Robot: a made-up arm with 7 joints.
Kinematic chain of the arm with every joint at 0, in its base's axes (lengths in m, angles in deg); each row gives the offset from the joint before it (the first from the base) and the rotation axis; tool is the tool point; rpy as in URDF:
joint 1: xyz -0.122 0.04 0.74 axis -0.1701 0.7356 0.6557
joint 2: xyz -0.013 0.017 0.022 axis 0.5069 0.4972 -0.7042
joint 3: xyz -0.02 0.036 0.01 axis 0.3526 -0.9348 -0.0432
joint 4: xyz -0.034 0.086 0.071 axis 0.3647 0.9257 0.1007
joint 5: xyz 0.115 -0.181 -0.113 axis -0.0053 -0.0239 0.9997
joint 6: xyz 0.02 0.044 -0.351 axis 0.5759 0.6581 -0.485
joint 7: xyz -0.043 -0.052 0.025 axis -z
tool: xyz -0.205 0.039 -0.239 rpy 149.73 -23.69 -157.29
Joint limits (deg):
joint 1: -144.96..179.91
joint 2: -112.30..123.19
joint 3: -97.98..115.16
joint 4: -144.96..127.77
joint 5: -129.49..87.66
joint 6: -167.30..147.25
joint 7: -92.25..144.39
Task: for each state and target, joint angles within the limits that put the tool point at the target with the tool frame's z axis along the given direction. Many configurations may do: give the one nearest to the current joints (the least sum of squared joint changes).
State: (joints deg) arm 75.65 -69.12 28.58 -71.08 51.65 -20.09 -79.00
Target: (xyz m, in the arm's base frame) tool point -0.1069 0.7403 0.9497 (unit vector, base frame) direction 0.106 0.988 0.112
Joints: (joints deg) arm 106.07 -79.31 6.21 -72.08 64.92 -14.69 -75.09
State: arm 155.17 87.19 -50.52 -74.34 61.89 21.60 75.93
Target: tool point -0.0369 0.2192 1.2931 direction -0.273 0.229 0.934
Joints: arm 179.91 105.20 -66.22 -31.74 33.87 17.17 107.77
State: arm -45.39 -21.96 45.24 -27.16 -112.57 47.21 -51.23
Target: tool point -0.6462 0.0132 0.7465 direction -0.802 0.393 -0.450
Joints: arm -86.19 7.20 78.29 -47.82 -126.46 79.45 -8.88
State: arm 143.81 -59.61 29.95 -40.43 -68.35 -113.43 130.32
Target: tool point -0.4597 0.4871 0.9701 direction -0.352 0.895 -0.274
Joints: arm 168.11 -89.40 68.28 -23.82 -82.26 -95.79 128.90
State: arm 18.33 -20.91 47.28 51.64 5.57 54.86 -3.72
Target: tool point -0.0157 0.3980 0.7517 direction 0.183 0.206 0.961
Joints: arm -17.41 14.25 54.28 53.18 -32.25 100.27 -2.20
